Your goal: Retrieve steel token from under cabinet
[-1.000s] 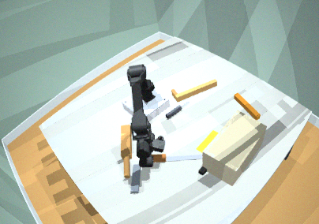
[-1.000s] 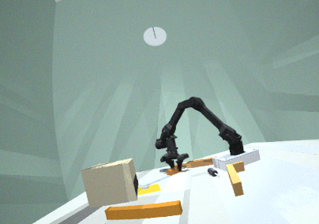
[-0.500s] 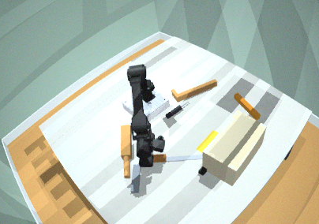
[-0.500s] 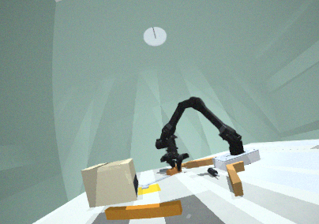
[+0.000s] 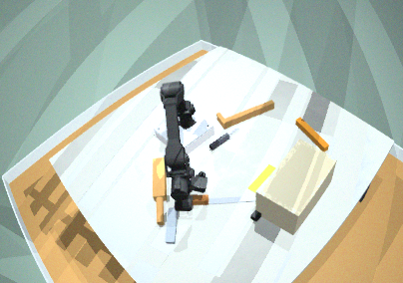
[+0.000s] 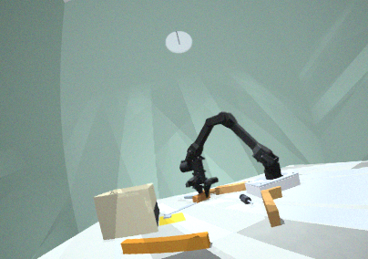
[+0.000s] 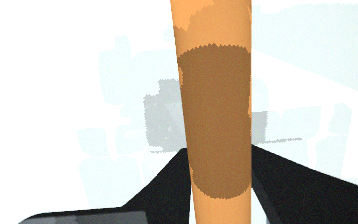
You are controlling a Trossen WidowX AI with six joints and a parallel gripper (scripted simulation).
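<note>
The orange paddle lies 9 cm behind my gripper tip, 7 cm to the right of it and 1 cm above it. Also, from my gripper tip: orange bar 11 cm ahead, 62 cm to the left, 1 cm above; grey flat bar 5 cm ahead, 12 cm to the right.
</note>
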